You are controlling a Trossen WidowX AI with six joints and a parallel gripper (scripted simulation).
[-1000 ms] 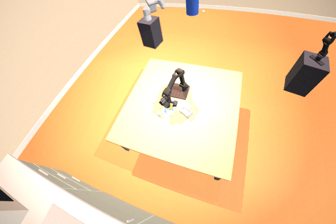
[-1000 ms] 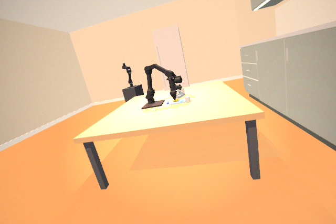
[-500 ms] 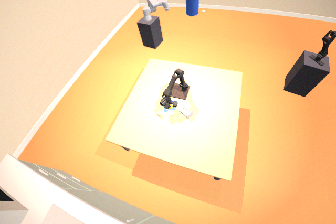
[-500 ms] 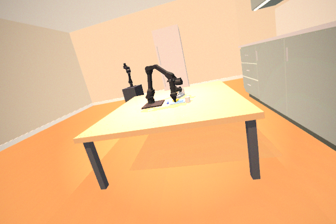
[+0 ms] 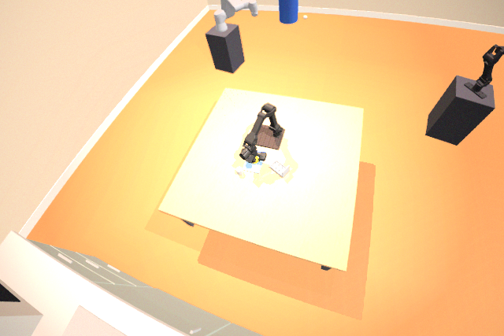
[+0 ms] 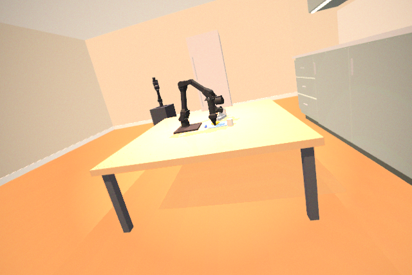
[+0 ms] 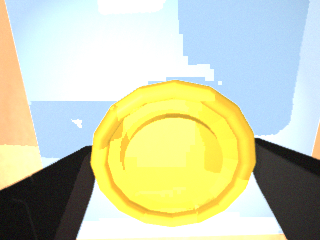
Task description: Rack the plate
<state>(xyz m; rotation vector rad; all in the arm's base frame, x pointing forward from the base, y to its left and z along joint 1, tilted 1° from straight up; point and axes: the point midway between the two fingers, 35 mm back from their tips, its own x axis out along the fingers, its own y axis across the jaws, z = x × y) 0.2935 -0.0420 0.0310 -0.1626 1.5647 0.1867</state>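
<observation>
My gripper tip is now 20 mm short of the light blue mat. Also, from my gripper tip: dish rack (200 mm to the left, 20 mm behind, 20 mm above); yellow plate (10 mm above); white cup (130 mm ahead, 50 mm to the right, 20 mm above).
</observation>
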